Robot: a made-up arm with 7 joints.
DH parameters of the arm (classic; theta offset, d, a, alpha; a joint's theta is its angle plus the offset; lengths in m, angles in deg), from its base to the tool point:
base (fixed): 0 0.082 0 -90
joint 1: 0 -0.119 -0.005 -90
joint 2: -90 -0.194 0.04 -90
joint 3: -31.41 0 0.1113 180
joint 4: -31.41 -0.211 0.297 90
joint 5: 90 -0.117 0.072 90
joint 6: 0 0.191 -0.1 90
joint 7: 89.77 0 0.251 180
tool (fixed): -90.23 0.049 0 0
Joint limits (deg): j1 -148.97..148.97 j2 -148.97..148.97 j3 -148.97..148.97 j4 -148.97..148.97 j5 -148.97..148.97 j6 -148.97..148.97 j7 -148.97..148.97
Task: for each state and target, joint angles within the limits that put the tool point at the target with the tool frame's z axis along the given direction. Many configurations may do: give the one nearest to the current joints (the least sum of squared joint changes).
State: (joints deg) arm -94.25 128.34 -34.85 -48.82 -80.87 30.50 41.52
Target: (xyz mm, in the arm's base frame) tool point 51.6 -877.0 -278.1 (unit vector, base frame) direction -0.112 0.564 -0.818
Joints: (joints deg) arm -133.06 148.97 -22.20 -56.56 -59.00 17.62 27.80
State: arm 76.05 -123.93 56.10 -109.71 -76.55 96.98 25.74
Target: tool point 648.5 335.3 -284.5 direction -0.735 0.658 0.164
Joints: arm 79.11 -74.68 53.84 -112.07 -48.02 56.13 8.08
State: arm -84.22 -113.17 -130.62 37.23 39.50 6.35 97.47
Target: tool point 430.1 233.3 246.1 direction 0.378 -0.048 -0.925
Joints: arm -83.20 -106.65 -89.37 11.22 57.46 22.32 115.70
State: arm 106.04 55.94 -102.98 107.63 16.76 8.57 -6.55
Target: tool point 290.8 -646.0 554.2 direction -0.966 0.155 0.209
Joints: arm 85.96 39.26 -105.86 88.79 30.88 -21.33 0.68
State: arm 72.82 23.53 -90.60 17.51 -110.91 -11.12 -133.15
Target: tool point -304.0 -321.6 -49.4 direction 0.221 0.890 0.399
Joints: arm 118.66 -7.00 -94.48 20.34 -130.97 31.67 -148.77
